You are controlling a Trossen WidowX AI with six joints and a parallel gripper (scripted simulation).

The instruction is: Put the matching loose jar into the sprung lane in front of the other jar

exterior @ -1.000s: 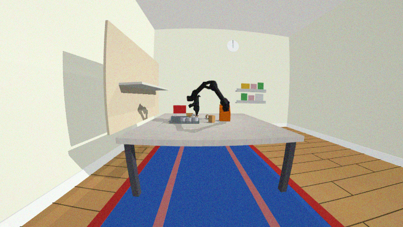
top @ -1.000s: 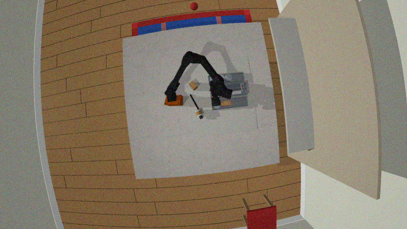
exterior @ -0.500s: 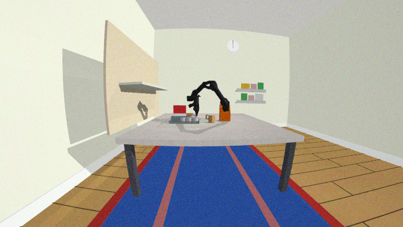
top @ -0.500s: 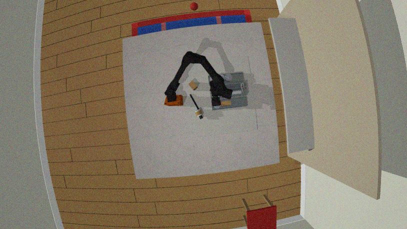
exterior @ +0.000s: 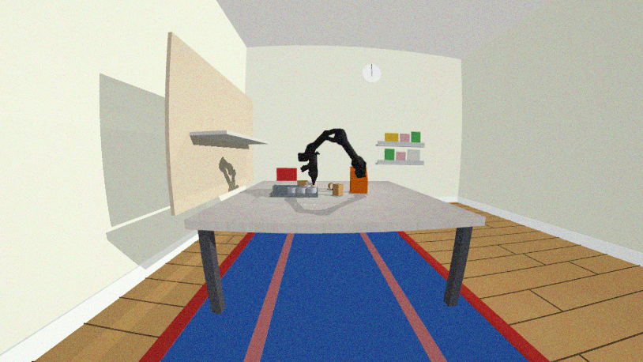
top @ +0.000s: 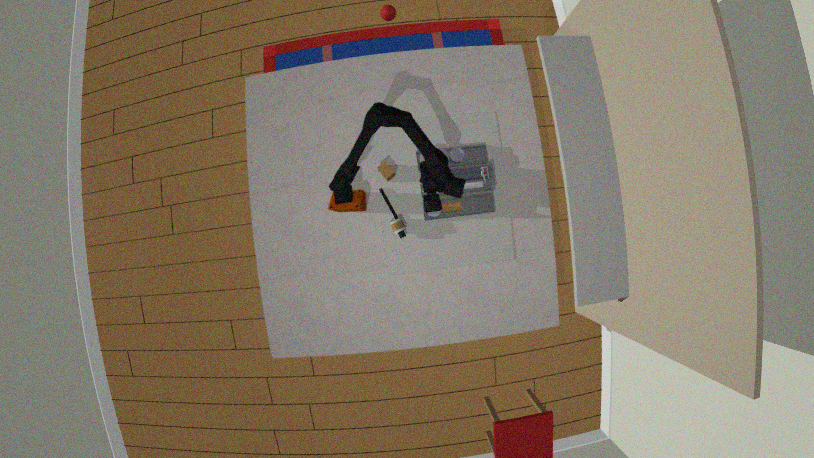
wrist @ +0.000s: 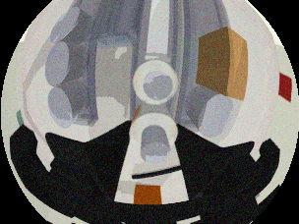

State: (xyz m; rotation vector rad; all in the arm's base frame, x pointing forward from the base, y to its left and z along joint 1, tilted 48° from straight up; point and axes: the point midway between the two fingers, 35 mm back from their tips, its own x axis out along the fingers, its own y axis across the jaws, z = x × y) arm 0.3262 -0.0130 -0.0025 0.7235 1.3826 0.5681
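Right now the dark-handled tool is 17 cm behind my gripper tip, 5 cm below it and 3 cm to the right of it. The rest, counted from my gripper tip: wall shelf (51 cm ahead, 31 cm above, 3 cm to the right).
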